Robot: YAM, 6 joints.
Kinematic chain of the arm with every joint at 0, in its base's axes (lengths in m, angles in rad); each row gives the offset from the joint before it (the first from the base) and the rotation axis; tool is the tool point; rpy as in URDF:
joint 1: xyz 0 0 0.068 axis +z
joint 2: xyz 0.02 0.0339 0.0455 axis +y
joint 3: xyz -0.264 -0.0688 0 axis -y
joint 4: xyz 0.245 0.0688 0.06 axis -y
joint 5: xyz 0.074 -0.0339 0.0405 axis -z
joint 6: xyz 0.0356 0 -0.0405 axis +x
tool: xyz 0 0 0 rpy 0 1.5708 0
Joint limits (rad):
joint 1: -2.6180..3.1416
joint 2: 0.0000..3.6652
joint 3: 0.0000..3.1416
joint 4: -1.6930..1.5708
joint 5: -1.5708..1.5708
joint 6: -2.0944..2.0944
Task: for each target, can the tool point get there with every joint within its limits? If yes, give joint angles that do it. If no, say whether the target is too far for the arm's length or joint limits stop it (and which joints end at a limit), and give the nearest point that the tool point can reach.
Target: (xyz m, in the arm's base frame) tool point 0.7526 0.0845 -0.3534
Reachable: no: too far | nearest point 0.5474 0.0615 -0.2175 | short by 0.247 m
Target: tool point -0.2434 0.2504 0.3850
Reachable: yes | joints 2.3742 1.7190 1.8895 -1.1642 0.3223 1.1115
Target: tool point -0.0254 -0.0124 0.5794
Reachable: yes | joints 2.0419 0.9730 2.1705 -1.2223 -0.9167 1.1792
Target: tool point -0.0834 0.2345 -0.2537
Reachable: yes | joints 1.8736 3.2245 1.4916 -0.3604 -0.2750 -1.4806
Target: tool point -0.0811 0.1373 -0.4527
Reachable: no: joint limits stop it (at a limit: joint 2) | nearest point -0.0894 0.1514 -0.3729 | short by 0.081 m
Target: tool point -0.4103 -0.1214 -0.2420
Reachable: no: joint limits stop it (at a limit: joint 1) | nearest point -0.3781 -0.1772 -0.2420 | short by 0.064 m
